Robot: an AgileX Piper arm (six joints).
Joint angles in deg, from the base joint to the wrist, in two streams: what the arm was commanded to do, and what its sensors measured. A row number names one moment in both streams.
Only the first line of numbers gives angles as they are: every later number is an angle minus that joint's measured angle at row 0.
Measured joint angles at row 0:
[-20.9 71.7 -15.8 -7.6 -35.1 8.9]
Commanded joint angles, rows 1 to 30:
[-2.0 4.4 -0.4 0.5 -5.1 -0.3]
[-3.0 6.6 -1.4 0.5 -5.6 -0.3]
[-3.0 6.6 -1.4 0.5 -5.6 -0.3]
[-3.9 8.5 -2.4 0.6 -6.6 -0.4]
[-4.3 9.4 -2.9 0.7 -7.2 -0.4]
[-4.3 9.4 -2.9 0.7 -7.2 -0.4]
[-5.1 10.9 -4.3 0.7 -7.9 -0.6]
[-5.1 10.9 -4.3 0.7 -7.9 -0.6]
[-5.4 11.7 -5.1 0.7 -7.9 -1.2]
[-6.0 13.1 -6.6 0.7 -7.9 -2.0]
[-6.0 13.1 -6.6 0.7 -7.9 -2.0]
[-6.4 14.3 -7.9 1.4 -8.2 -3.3]
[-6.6 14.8 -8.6 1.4 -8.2 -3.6]
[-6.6 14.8 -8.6 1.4 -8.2 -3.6]
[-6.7 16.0 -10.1 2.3 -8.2 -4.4]
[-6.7 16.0 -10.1 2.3 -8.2 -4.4]
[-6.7 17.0 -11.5 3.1 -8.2 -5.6]
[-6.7 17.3 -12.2 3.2 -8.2 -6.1]
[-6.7 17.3 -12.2 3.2 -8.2 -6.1]
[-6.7 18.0 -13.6 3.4 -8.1 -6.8]
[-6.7 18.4 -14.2 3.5 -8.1 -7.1]
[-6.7 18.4 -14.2 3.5 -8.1 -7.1]
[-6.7 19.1 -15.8 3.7 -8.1 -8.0]
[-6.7 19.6 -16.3 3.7 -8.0 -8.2]
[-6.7 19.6 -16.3 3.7 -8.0 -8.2]
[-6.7 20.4 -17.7 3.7 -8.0 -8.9]
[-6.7 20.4 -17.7 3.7 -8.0 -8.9]
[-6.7 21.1 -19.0 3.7 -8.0 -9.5]
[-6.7 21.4 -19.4 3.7 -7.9 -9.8]
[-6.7 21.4 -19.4 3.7 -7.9 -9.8]
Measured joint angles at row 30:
[-6.4 20.7 -17.5 3.4 -7.3 -8.5]
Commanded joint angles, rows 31 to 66:
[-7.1 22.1 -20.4 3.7 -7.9 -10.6]
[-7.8 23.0 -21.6 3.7 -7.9 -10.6]
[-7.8 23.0 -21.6 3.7 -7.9 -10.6]
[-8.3 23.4 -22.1 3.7 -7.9 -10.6]
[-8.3 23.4 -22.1 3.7 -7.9 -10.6]
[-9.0 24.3 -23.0 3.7 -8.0 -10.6]
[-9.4 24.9 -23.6 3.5 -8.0 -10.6]
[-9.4 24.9 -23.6 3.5 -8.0 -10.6]
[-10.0 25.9 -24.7 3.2 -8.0 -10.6]
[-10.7 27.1 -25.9 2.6 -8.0 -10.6]
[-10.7 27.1 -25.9 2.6 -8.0 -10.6]
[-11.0 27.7 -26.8 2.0 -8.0 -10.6]
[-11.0 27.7 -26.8 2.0 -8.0 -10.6]
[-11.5 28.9 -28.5 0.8 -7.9 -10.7]
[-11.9 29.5 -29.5 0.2 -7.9 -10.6]
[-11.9 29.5 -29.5 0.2 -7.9 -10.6]
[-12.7 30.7 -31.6 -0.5 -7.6 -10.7]
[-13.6 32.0 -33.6 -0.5 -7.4 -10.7]
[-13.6 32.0 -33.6 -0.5 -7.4 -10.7]
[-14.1 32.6 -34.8 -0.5 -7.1 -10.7]
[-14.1 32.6 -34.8 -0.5 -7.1 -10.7]
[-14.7 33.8 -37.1 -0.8 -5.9 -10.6]
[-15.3 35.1 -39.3 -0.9 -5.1 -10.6]
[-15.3 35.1 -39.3 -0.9 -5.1 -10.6]
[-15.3 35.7 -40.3 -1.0 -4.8 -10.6]
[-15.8 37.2 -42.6 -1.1 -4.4 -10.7]
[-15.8 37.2 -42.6 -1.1 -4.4 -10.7]
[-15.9 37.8 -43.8 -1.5 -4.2 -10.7]
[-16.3 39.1 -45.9 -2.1 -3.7 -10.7]
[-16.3 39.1 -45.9 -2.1 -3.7 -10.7]
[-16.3 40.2 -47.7 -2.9 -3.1 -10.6]
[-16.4 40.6 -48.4 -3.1 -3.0 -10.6]
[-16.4 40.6 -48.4 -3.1 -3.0 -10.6]
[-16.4 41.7 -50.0 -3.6 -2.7 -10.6]
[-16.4 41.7 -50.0 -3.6 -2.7 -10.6]
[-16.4 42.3 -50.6 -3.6 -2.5 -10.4]
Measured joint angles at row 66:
[-17.5 40.8 -47.6 1.2 -1.0 -10.3]
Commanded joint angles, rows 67 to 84:
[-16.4 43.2 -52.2 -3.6 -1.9 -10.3]
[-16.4 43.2 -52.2 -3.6 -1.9 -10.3]
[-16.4 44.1 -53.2 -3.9 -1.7 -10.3]
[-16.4 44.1 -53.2 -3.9 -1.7 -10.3]
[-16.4 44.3 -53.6 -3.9 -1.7 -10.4]
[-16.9 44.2 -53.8 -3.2 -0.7 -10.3]
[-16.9 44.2 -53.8 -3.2 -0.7 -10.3]
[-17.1 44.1 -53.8 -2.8 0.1 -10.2]
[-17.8 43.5 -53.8 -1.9 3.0 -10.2]
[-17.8 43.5 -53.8 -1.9 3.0 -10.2]
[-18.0 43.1 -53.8 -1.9 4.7 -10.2]
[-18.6 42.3 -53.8 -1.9 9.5 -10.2]
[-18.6 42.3 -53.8 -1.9 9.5 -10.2]
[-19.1 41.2 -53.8 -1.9 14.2 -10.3]
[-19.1 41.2 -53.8 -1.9 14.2 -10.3]
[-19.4 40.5 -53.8 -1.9 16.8 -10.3]
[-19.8 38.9 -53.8 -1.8 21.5 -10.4]
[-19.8 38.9 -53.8 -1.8 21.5 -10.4]
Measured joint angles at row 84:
[-19.1 41.6 -53.0 -0.9 15.4 -10.3]
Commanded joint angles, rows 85 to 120:
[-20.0 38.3 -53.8 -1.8 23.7 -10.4]
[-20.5 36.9 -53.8 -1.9 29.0 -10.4]
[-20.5 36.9 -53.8 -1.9 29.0 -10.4]
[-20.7 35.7 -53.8 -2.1 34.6 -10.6]
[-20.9 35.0 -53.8 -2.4 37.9 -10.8]
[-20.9 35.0 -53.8 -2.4 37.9 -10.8]
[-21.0 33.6 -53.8 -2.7 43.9 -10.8]
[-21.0 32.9 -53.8 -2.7 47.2 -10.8]
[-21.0 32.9 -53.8 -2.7 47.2 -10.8]
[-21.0 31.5 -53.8 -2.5 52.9 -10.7]
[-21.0 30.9 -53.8 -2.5 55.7 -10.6]
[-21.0 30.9 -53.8 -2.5 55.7 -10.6]
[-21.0 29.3 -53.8 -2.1 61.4 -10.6]
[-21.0 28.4 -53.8 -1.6 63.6 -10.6]
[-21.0 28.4 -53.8 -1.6 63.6 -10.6]
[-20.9 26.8 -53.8 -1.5 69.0 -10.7]
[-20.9 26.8 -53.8 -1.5 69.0 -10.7]
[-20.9 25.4 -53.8 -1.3 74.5 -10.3]
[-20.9 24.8 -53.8 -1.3 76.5 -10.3]
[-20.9 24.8 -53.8 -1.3 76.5 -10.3]
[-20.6 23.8 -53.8 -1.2 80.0 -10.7]
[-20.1 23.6 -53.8 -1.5 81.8 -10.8]
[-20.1 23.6 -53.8 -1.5 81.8 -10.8]
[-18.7 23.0 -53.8 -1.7 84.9 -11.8]
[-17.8 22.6 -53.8 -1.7 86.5 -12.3]
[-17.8 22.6 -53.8 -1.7 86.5 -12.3]
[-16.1 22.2 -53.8 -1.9 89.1 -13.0]
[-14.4 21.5 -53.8 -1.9 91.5 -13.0]
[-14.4 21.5 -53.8 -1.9 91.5 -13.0]
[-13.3 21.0 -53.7 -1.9 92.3 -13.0]
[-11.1 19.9 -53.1 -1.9 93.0 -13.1]
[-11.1 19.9 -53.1 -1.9 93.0 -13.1]
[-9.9 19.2 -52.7 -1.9 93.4 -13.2]
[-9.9 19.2 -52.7 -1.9 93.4 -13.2]
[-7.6 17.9 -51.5 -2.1 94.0 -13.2]
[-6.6 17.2 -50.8 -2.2 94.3 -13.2]
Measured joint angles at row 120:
[-8.0 18.4 -51.9 -1.7 93.1 -12.7]
